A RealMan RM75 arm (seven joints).
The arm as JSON. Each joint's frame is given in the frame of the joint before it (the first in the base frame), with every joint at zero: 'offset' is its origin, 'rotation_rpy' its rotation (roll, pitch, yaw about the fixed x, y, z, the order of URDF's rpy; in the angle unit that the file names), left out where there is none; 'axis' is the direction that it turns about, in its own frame. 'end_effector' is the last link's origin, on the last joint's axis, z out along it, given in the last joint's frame.
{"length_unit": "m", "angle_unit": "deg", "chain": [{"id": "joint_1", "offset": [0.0, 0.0, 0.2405], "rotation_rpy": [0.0, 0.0, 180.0], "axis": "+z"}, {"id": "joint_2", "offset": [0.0, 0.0, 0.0], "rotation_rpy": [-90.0, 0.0, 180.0], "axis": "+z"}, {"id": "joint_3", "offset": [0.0, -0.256, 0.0], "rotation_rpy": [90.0, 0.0, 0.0], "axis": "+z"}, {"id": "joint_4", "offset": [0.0, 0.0, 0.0], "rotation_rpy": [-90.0, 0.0, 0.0], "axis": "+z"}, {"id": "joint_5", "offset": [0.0, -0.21, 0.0], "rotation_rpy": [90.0, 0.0, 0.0], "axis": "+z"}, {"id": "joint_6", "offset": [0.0, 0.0, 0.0], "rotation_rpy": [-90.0, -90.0, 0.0], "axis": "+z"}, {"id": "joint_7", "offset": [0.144, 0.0, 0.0], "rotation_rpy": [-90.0, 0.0, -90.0], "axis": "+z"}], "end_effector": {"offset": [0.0, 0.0, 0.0], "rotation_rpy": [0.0, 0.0, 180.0]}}
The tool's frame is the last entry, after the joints.
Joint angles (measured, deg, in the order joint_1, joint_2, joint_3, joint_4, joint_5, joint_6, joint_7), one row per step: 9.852, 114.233, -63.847, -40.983, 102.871, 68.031, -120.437; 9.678, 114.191, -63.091, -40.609, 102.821, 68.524, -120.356; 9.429, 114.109, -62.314, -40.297, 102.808, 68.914, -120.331; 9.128, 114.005, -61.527, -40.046, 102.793, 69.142, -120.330; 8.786, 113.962, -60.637, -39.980, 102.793, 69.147, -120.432; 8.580, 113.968, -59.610, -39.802, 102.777, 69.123, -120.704; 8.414, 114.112, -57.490, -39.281, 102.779, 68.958, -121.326; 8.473, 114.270, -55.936, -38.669, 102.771, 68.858, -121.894; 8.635, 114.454, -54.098, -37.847, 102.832, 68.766, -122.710; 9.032, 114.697, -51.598, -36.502, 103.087, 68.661, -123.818; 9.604, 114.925, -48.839, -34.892, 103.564, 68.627, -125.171; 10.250, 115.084, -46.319, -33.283, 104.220, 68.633, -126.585; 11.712, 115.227, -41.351, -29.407, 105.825, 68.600, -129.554; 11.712, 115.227, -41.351, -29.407, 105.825, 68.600, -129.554; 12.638, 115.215, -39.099, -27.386, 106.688, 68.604, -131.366; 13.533, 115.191, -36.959, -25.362, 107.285, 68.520, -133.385; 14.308, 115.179, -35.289, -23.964, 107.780, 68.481, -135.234; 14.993, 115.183, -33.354, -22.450, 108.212, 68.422, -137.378
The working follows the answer.
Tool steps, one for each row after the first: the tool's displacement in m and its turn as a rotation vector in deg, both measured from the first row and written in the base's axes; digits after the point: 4 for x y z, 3 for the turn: 0.0023, -0.0019, 0.0017, 0.244, 0.482, -0.472; 0.0052, -0.0040, 0.0041, 0.633, 0.842, -1.014; 0.0085, -0.0061, 0.0069, 1.143, 1.060, -1.664; 0.0119, -0.0077, 0.0102, 1.953, 1.103, -2.347; 0.0151, -0.0088, 0.0135, 2.871, 1.107, -2.956; 0.0206, -0.0100, 0.0188, 4.760, 1.234, -4.142; 0.0241, -0.0105, 0.0216, 6.035, 1.406, -4.941; 0.0280, -0.0108, 0.0246, 7.563, 1.613, -5.775; 0.0326, -0.0108, 0.0281, 9.641, 2.149, -6.915; 0.0371, -0.0102, 0.0318, 12.009, 2.866, -8.018; 0.0406, -0.0093, 0.0351, 14.298, 3.594, -8.903; 0.0479, -0.0077, 0.0399, 18.779, 5.356, -10.978; 0.0479, -0.0077, 0.0399, 18.779, 5.356, -10.978; 0.0501, -0.0057, 0.0415, 20.872, 5.999, -11.630; 0.0524, -0.0040, 0.0418, 22.684, 6.265, -12.244; 0.0531, -0.0018, 0.0426, 24.229, 6.202, -12.397; 0.0548, -0.0006, 0.0431, 25.934, 5.972, -12.736
Tool pose at each row, in the base's axes (x y z in m, rotation vector in deg; rounded; the steps above come from the unrounded poses): 0.3392, 0.2953, 0.0337, -130.536, 28.417, 32.850; 0.3415, 0.2933, 0.0354, -130.042, 29.081, 33.208; 0.3443, 0.2913, 0.0378, -129.404, 29.704, 33.405; 0.3477, 0.2892, 0.0406, -128.636, 30.325, 33.398; 0.3511, 0.2875, 0.0439, -127.604, 30.774, 33.206; 0.3543, 0.2865, 0.0472, -126.505, 31.075, 33.018; 0.3598, 0.2853, 0.0525, -124.247, 31.665, 32.797; 0.3633, 0.2848, 0.0553, -122.706, 32.092, 32.745; 0.3672, 0.2844, 0.0583, -120.906, 32.464, 32.738; 0.3718, 0.2845, 0.0618, -118.404, 33.078, 33.000; 0.3762, 0.2850, 0.0655, -115.606, 33.600, 33.494; 0.3798, 0.2860, 0.0688, -112.964, 33.912, 34.077; 0.3870, 0.2876, 0.0736, -107.570, 34.976, 35.348; 0.3870, 0.2876, 0.0736, -107.570, 34.976, 35.348; 0.3893, 0.2896, 0.0752, -105.213, 35.048, 35.873; 0.3915, 0.2912, 0.0755, -103.221, 35.023, 35.981; 0.3923, 0.2934, 0.0763, -101.739, 34.505, 35.940; 0.3940, 0.2947, 0.0768, -100.073, 34.034, 35.641

